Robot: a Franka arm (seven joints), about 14 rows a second.
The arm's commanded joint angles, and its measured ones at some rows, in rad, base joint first. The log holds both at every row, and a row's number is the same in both.
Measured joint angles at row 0:
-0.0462, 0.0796, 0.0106, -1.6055, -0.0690, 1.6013, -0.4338
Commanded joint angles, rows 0 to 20:
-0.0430, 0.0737, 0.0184, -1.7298, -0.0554, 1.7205, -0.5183
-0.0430, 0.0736, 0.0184, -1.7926, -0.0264, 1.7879, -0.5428
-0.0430, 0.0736, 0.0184, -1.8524, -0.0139, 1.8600, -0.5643
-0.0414, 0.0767, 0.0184, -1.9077, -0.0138, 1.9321, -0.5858
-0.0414, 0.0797, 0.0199, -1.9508, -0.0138, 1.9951, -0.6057
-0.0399, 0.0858, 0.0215, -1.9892, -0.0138, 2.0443, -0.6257
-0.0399, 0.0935, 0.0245, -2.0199, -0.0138, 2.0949, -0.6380
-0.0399, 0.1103, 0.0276, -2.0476, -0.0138, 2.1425, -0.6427
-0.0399, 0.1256, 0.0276, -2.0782, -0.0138, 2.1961, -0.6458
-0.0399, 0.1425, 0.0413, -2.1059, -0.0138, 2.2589, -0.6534
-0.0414, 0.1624, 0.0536, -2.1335, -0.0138, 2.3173, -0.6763
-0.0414, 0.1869, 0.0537, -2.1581, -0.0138, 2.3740, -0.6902
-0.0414, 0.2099, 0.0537, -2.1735, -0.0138, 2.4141, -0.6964
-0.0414, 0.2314, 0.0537, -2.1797, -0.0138, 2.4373, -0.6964
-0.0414, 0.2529, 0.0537, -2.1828, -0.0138, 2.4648, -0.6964
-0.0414, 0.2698, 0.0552, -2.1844, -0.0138, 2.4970, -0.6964
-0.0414, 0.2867, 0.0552, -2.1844, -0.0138, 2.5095, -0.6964
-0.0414, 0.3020, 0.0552, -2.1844, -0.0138, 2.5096, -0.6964
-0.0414, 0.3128, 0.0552, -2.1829, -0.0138, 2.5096, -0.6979
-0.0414, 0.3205, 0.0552, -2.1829, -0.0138, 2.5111, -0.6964
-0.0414, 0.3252, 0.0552, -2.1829, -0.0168, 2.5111, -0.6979
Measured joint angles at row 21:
-0.0414, 0.3219, 0.0557, -2.1709, -0.0340, 2.4837, -0.6671
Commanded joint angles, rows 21 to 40:
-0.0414, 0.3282, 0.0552, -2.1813, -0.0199, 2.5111, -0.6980
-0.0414, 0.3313, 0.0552, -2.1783, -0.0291, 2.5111, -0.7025
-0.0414, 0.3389, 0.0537, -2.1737, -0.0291, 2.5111, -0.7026
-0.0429, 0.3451, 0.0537, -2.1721, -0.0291, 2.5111, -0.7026
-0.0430, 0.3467, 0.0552, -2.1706, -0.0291, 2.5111, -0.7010
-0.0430, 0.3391, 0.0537, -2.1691, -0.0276, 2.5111, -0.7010
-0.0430, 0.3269, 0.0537, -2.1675, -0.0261, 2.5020, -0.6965
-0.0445, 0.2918, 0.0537, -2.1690, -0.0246, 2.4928, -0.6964
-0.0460, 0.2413, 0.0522, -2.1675, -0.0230, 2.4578, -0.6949
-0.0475, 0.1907, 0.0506, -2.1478, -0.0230, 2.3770, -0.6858
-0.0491, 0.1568, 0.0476, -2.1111, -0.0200, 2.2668, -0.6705
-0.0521, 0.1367, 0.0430, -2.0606, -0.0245, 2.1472, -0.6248
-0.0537, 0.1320, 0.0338, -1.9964, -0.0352, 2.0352, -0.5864
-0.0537, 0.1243, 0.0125, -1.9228, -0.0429, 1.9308, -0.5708
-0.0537, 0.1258, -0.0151, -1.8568, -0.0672, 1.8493, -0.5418
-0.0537, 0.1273, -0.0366, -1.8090, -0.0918, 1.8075, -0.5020
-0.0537, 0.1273, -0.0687, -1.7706, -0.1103, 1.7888, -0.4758
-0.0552, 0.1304, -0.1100, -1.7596, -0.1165, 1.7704, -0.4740
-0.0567, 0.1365, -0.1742, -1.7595, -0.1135, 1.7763, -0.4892
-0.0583, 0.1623, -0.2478, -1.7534, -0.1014, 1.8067, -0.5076
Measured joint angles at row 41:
-0.0550, 0.1049, -0.1434, -1.7902, -0.0972, 1.7985, -0.5019
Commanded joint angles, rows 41 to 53:
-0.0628, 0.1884, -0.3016, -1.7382, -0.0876, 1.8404, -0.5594
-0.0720, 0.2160, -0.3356, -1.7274, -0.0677, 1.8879, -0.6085
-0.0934, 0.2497, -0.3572, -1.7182, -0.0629, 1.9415, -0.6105
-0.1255, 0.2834, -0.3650, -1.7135, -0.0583, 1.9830, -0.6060
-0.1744, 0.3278, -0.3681, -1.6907, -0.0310, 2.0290, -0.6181
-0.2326, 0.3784, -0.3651, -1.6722, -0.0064, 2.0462, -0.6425
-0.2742, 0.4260, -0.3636, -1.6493, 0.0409, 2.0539, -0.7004
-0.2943, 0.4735, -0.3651, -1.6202, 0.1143, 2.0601, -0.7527
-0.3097, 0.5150, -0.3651, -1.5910, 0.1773, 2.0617, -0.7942
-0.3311, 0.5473, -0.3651, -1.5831, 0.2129, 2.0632, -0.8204
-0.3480, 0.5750, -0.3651, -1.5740, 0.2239, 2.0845, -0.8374
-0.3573, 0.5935, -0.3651, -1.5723, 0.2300, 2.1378, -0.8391
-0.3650, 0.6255, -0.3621, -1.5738, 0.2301, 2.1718, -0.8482
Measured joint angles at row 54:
-0.3445, 0.5655, -0.3700, -1.6215, 0.2020, 2.1356, -0.8169
